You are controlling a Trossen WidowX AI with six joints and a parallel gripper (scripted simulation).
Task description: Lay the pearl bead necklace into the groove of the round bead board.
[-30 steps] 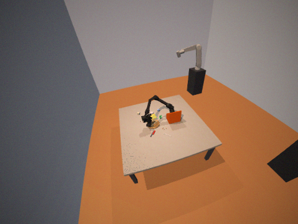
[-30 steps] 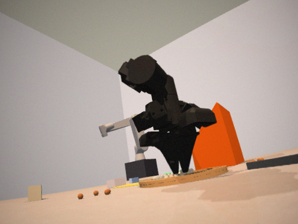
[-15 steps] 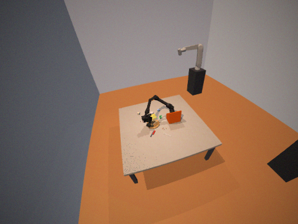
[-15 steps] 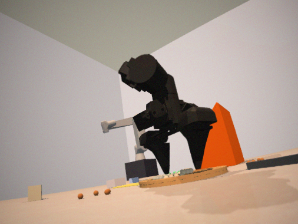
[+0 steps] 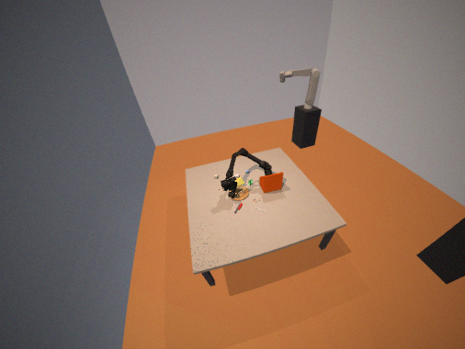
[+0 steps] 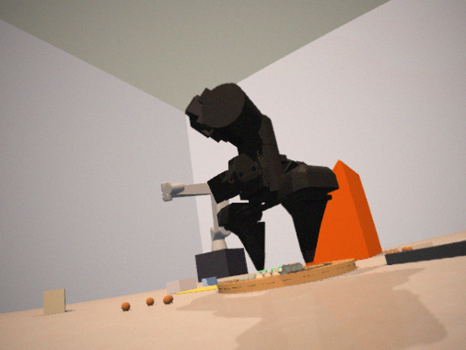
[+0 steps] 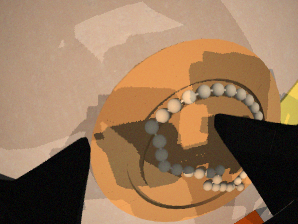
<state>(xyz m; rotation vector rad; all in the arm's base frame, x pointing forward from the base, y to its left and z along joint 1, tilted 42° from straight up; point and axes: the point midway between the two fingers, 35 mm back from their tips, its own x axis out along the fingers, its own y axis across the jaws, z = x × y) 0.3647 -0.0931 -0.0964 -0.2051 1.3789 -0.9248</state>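
Right now the round wooden bead board is 60 mm behind my gripper tip, 20 mm to the right of it and 10 mm below it. Round my gripper tip: tan cube 350 mm to the right, 110 mm ahead; then yellow flat piece 190 mm to the right, 120 mm behind, 20 mm below; then red-handled tool 160 mm to the left, 10 mm below.
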